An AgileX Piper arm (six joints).
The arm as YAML. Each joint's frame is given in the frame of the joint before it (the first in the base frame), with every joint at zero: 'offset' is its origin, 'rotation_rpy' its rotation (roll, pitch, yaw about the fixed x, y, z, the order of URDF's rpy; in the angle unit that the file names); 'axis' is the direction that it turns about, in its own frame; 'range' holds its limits. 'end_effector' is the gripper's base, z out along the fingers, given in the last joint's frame.
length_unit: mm
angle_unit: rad
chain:
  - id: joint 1
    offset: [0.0, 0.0, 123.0]
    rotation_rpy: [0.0, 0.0, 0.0]
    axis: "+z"
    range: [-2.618, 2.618]
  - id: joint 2
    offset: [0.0, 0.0, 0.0]
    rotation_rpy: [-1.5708, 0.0, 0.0]
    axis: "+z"
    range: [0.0, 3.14]
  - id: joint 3
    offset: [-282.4, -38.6, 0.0]
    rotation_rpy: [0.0, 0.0, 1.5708]
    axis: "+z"
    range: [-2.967, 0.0]
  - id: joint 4
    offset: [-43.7, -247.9, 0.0]
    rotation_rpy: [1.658, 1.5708, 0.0]
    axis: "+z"
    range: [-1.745, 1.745]
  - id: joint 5
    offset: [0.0, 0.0, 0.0]
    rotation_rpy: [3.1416, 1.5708, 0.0]
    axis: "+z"
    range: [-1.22, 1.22]
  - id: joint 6
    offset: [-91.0, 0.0, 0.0]
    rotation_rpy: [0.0, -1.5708, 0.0]
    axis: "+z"
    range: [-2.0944, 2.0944]
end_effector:
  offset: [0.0, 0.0, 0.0]
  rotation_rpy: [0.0, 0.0, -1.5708]
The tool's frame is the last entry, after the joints.
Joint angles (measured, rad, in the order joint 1, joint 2, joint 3, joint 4, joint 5, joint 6), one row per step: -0.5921 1.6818 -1.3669 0.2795 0.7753 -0.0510; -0.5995 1.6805 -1.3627 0.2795 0.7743 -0.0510; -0.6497 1.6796 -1.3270 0.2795 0.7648 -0.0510; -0.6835 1.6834 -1.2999 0.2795 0.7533 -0.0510; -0.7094 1.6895 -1.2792 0.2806 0.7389 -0.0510; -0.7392 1.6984 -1.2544 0.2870 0.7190 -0.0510; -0.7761 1.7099 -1.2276 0.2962 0.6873 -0.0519; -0.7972 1.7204 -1.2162 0.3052 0.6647 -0.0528; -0.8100 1.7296 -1.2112 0.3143 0.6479 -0.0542; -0.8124 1.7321 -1.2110 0.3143 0.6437 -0.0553; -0.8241 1.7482 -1.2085 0.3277 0.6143 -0.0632; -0.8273 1.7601 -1.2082 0.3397 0.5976 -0.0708; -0.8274 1.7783 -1.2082 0.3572 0.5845 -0.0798; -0.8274 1.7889 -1.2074 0.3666 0.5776 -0.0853; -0.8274 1.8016 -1.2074 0.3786 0.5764 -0.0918; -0.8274 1.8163 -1.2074 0.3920 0.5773 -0.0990; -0.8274 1.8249 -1.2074 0.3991 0.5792 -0.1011; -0.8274 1.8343 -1.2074 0.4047 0.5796 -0.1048; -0.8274 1.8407 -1.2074 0.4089 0.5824 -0.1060
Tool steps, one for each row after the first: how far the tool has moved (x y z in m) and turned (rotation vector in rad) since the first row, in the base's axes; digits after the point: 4 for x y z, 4 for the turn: -0.0019 -0.0020 -0.0007 0.0010 0.0016 -0.0077; -0.0149 -0.0155 -0.0106 0.0155 0.0229 -0.0604; -0.0237 -0.0245 -0.0194 0.0270 0.0391 -0.0972; -0.0300 -0.0317 -0.0270 0.0353 0.0491 -0.1272; -0.0373 -0.0396 -0.0365 0.0485 0.0574 -0.1643; -0.0461 -0.0498 -0.0468 0.0585 0.0594 -0.2120; -0.0503 -0.0563 -0.0528 0.0635 0.0554 -0.2418; -0.0523 -0.0608 -0.0568 0.0671 0.0497 -0.2616; -0.0526 -0.0619 -0.0576 0.0654 0.0491 -0.2643; -0.0531 -0.0677 -0.0628 0.0623 0.0374 -0.2831; -0.0520 -0.0703 -0.0664 0.0628 0.0305 -0.2899; -0.0497 -0.0721 -0.0724 0.0726 0.0279 -0.2941; -0.0485 -0.0730 -0.0761 0.0785 0.0280 -0.2959; -0.0473 -0.0737 -0.0807 0.0906 0.0316 -0.2965; -0.0459 -0.0742 -0.0860 0.1060 0.0373 -0.2966; -0.0452 -0.0743 -0.0892 0.1166 0.0415 -0.2976; -0.0445 -0.0747 -0.0927 0.1247 0.0465 -0.2972; -0.0441 -0.0747 -0.0952 0.1330 0.0510 -0.2975
